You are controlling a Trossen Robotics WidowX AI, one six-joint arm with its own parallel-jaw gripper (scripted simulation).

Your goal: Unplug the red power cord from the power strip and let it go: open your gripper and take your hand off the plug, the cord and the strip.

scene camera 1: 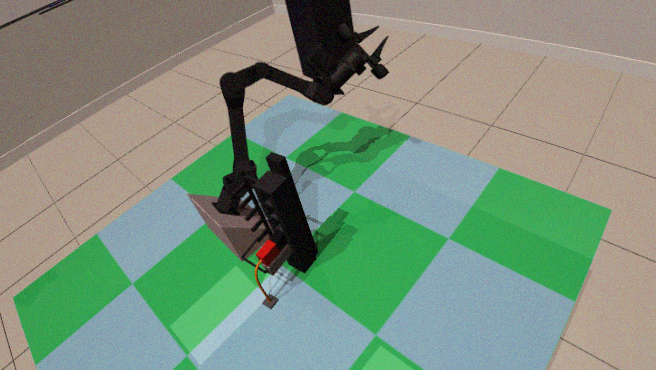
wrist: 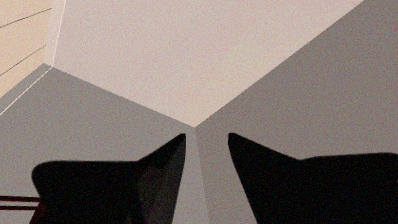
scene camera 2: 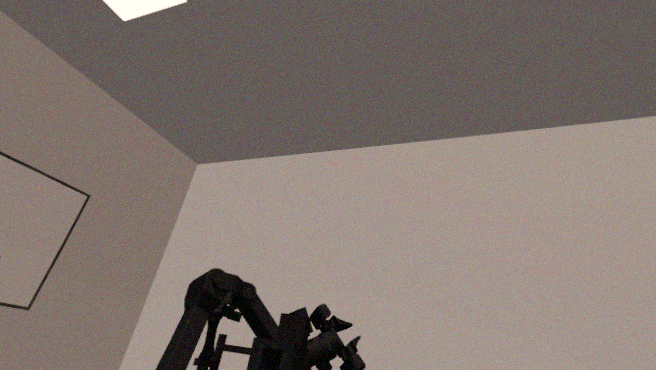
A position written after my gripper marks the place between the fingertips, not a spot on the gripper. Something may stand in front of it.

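Note:
I can see my gripper (scene camera 1: 383, 31), and the wrist view has the gripper (wrist: 207, 138) in it too.

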